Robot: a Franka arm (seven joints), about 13 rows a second.
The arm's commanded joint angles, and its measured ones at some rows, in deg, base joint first. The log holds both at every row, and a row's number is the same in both.
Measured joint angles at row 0:
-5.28, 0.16, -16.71, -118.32, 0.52, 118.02, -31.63
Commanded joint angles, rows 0 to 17:
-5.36, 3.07, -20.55, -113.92, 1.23, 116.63, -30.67
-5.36, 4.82, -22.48, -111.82, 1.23, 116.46, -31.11
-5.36, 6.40, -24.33, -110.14, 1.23, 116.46, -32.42
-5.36, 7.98, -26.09, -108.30, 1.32, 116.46, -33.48
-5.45, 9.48, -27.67, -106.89, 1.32, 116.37, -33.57
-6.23, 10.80, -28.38, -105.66, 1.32, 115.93, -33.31
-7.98, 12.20, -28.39, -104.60, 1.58, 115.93, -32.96
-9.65, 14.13, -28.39, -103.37, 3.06, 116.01, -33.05
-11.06, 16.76, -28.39, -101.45, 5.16, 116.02, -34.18
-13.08, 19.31, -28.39, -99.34, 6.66, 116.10, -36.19
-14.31, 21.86, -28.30, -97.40, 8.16, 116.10, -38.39
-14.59, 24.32, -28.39, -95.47, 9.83, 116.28, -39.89
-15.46, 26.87, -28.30, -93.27, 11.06, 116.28, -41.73
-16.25, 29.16, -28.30, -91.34, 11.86, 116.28, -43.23
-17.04, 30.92, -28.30, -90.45, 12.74, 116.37, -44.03
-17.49, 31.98, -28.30, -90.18, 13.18, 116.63, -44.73
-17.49, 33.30, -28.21, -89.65, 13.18, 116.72, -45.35
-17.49, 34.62, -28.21, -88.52, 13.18, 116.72, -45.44
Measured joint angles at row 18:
-16.47, 31.39, -28.47, -92.65, 11.88, 117.87, -43.52
